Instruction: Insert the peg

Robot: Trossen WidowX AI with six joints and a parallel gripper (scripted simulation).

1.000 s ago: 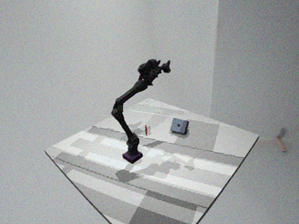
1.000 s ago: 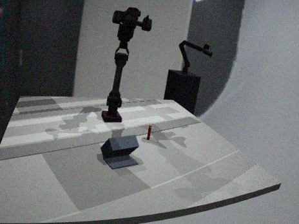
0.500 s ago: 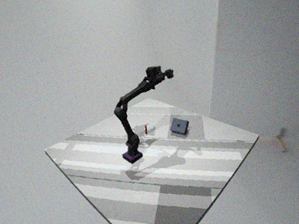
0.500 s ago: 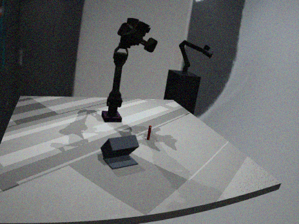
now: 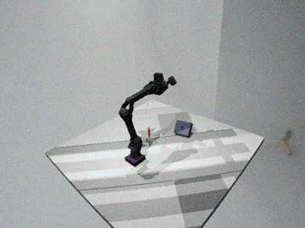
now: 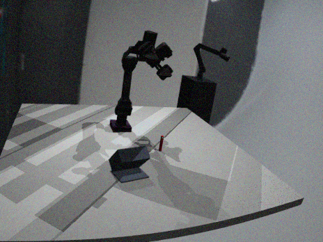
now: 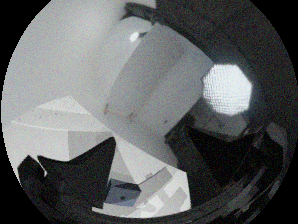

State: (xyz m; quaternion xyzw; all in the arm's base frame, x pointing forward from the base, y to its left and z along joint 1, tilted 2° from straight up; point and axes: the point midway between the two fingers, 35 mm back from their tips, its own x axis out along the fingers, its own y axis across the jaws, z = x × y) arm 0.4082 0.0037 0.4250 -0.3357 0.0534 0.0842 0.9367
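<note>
My gripper tip is 170 mm past the red peg, 120 mm to the right of it and 380 mm above it. The rest, counted from my gripper tip: sloped grey panel (20 mm ahead, 100 mm to the right, 370 mm below).
</note>
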